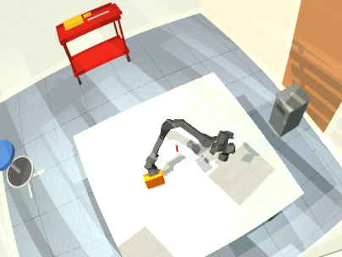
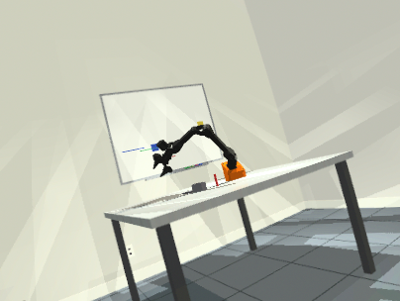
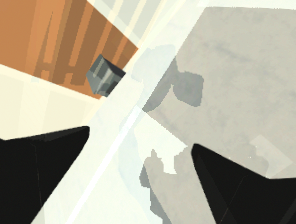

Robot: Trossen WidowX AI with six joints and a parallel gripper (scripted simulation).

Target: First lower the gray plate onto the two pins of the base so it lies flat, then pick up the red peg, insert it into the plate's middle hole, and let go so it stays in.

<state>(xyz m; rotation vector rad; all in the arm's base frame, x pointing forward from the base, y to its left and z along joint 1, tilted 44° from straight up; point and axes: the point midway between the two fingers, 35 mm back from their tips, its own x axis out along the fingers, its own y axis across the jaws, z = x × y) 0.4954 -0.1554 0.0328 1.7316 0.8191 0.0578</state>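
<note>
Now: the gray plate 190 mm to the left of my gripper tip, 190 mm behind it and 150 mm below it. The rest, counted from my gripper tip: base: 180 mm below, 180 mm behind, 50 mm to the left; then red peg: 300 mm behind, 220 mm to the left, 140 mm below.
</note>
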